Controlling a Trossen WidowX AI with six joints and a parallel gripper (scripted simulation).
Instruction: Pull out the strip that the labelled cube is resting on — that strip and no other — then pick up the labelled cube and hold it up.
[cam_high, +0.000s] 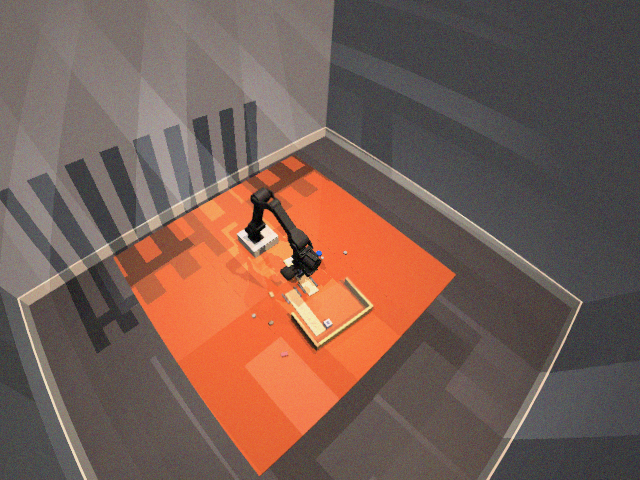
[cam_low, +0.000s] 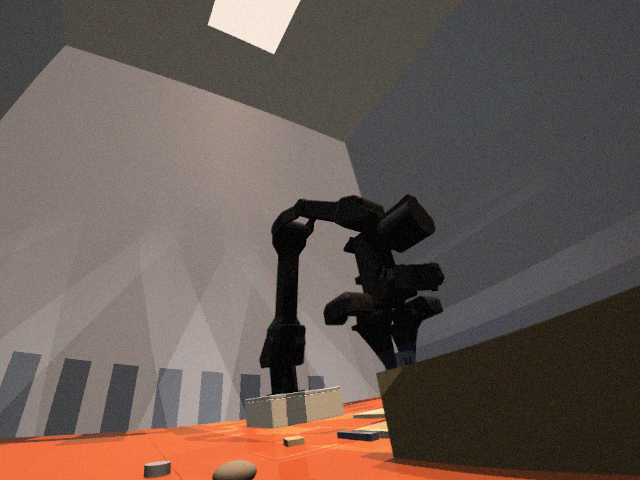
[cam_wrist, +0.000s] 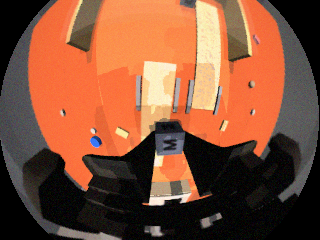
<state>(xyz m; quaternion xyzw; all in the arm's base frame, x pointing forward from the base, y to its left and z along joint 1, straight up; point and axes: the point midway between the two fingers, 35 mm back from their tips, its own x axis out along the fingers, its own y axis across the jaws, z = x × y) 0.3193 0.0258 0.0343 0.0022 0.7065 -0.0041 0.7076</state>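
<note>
Now: the strip 5 cm below my gripper tip, 2 cm to the left of it and 2 cm behind it. Also, from my gripper tip: pink piece 30 cm to the right, 24 cm ahead, 5 cm below; blue piece 18 cm to the left, 5 cm below, 5 cm behind.
</note>
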